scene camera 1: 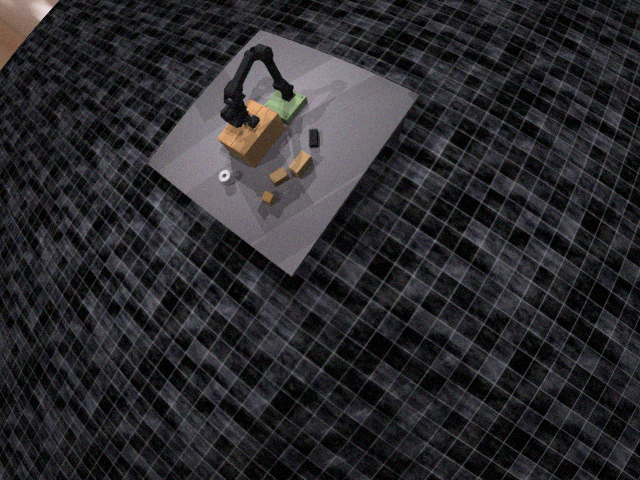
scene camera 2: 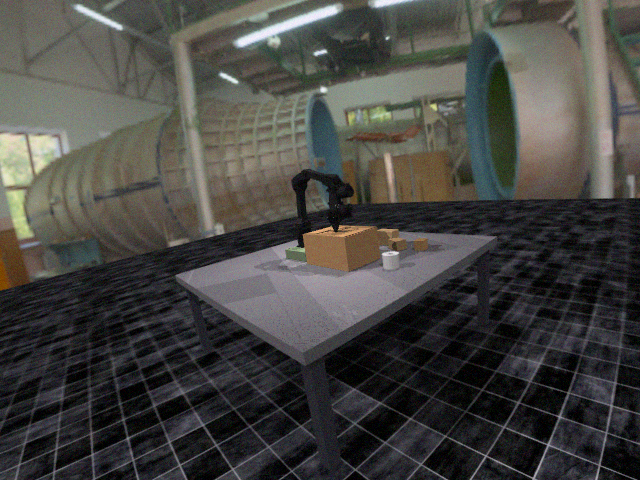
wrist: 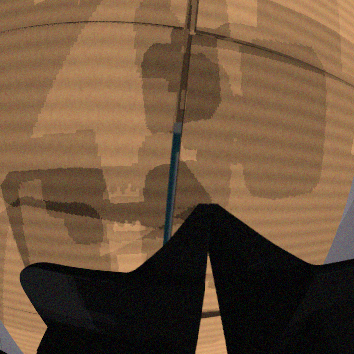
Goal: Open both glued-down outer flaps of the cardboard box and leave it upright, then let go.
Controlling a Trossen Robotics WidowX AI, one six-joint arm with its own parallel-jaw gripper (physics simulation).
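Places are measured from the arm's base along level axes (x ahead, y left, z up), in millimetres.
Pixels of known places: gripper, fingertip midpoint: (scene camera 1: pixel 245 124) (scene camera 2: pixel 336 232) (wrist: pixel 206 212); arm's base, link origin: (scene camera 1: pixel 288 96) (scene camera 2: pixel 303 245).
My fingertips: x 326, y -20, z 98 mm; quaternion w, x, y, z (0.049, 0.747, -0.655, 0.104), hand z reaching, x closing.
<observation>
Ahead of a thing's pixels: the offset from my fingertips to its top centre. "pt": to the spot under its first point. Level surfaces: height alone.
The cardboard box {dx +2, dy +17, dz +5 mm} (scene camera 1: pixel 266 142) (scene camera 2: pixel 328 250) stands upright on the table {dz -150 mm} (scene camera 1: pixel 289 248) (scene camera 2: pixel 248 310). In the wrist view, the left outer flap {pt dx +37, dy +60, dz +5 mm} (wrist: pixel 65 115) and the right outer flap {pt dx +32, dy -34, dz +2 mm} (wrist: pixel 285 150) lie about flat, with a narrow seam between them. A teal and grey strip {dx +2, dy +17, dz -11 mm} (wrist: pixel 172 185) shows in the seam. My gripper (scene camera 1: pixel 253 122) (scene camera 2: pixel 336 229) (wrist: pixel 206 212) is shut and empty, pointing down at the box top. In the wrist view its tips appear just right of the seam. Whether they touch the cardboard cannot be told. The fingers hide the near part of the seam.
A green base plate (scene camera 1: pixel 280 109) (scene camera 2: pixel 295 253) lies under the arm's base beside the box. A white roll {dx +293, dy +38, dz -89 mm} (scene camera 1: pixel 224 176) (scene camera 2: pixel 390 260) stands near the box. Three small brown blocks, one of them a cube {dx +249, dy +334, dz -100 mm} (scene camera 1: pixel 267 197) (scene camera 2: pixel 420 244), and a black block {dx -181, dy +319, dz -117 mm} (scene camera 1: pixel 313 138) are on the table.
</observation>
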